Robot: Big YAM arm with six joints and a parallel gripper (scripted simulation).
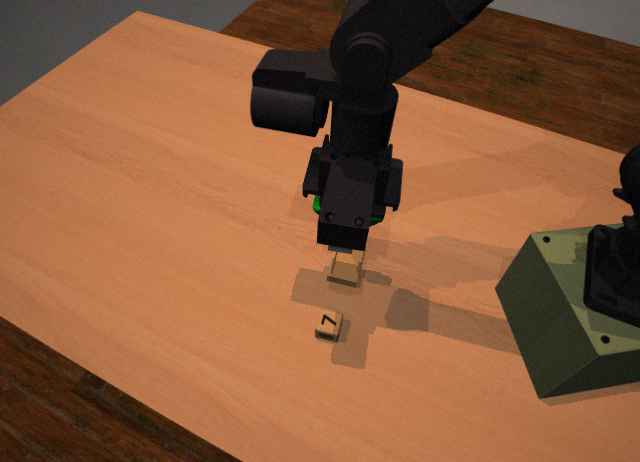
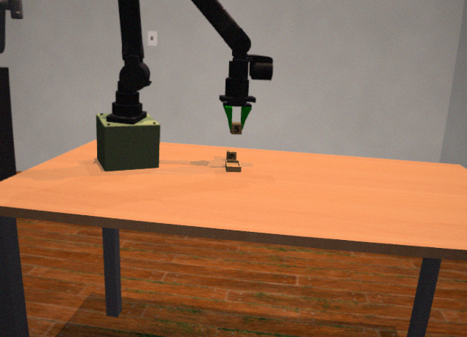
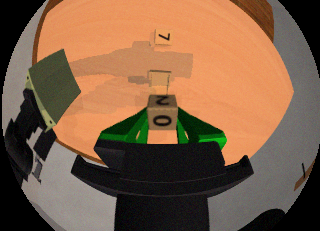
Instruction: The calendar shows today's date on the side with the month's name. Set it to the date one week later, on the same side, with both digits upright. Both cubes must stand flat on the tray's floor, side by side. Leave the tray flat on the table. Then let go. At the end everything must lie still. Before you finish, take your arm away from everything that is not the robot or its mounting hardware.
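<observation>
My hand is 20 mm to the left of the tray and 120 mm above it.
</observation>
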